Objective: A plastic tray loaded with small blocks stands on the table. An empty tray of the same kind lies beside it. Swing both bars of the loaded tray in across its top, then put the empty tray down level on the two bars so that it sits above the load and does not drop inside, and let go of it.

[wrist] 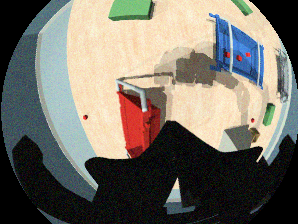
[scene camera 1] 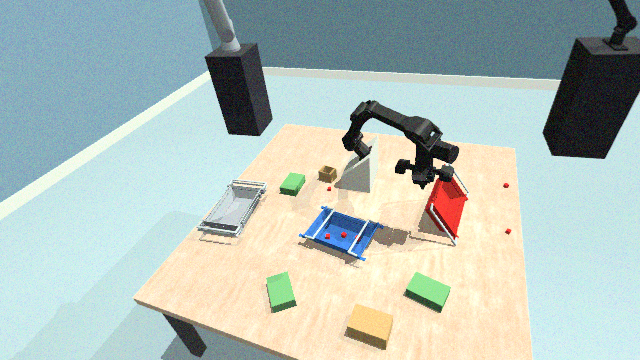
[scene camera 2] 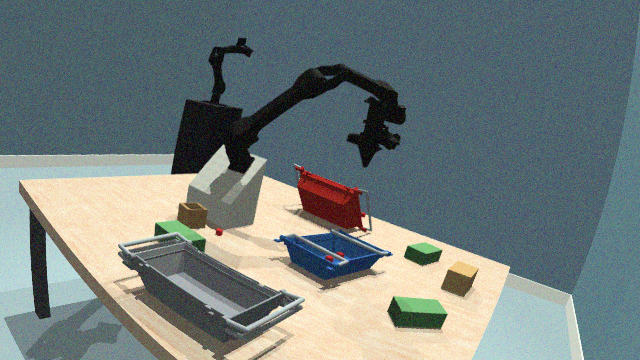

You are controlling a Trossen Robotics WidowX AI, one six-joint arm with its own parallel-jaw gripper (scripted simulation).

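Note:
Visible in the wrist view and in scene camera 1, the gripper is shut and holds nothing. A red tray is also visible.

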